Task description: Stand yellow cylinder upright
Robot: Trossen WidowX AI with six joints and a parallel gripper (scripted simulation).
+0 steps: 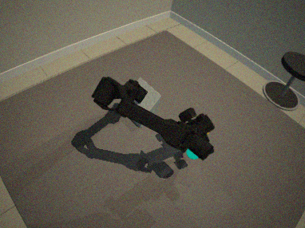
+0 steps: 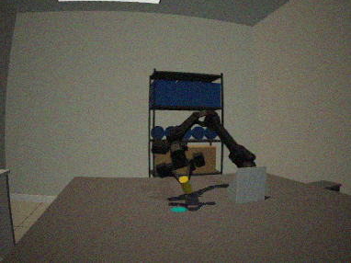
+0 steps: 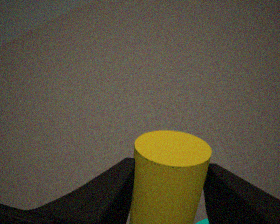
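Right now my gripper tip is 10 mm short of the cyan circle, 30 mm to the left of it and 120 mm above it. Also, from my gripper tip: yellow tall cylinder (10 mm behind, 10 mm to the right, 20 mm below).
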